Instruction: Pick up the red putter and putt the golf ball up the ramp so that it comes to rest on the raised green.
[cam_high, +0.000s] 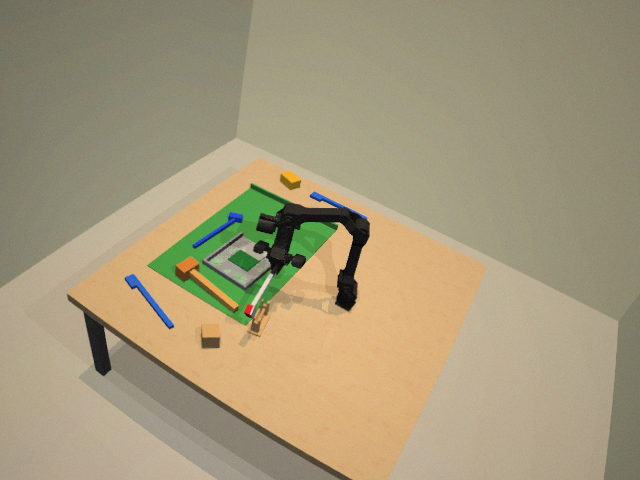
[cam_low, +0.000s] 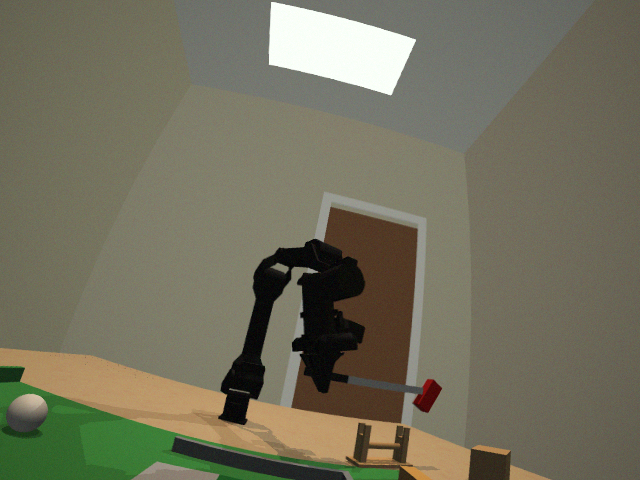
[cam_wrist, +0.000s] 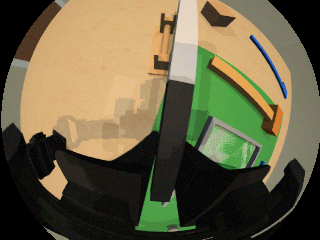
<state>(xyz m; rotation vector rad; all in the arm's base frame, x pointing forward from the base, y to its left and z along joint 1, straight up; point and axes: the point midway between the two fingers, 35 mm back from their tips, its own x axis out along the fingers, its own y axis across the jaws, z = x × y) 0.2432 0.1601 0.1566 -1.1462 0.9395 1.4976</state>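
Now: gripper tip 3 cm past the red putter, 11 cm to the right of it and 2 cm below it. Round my gripper tip: wooden cube: 4 cm ahead, 32 cm to the left, 9 cm below; then small wooden stand: 4 cm behind, 14 cm to the left, 9 cm below; then white golf ball: 19 cm ahead, 36 cm to the right, 10 cm below.
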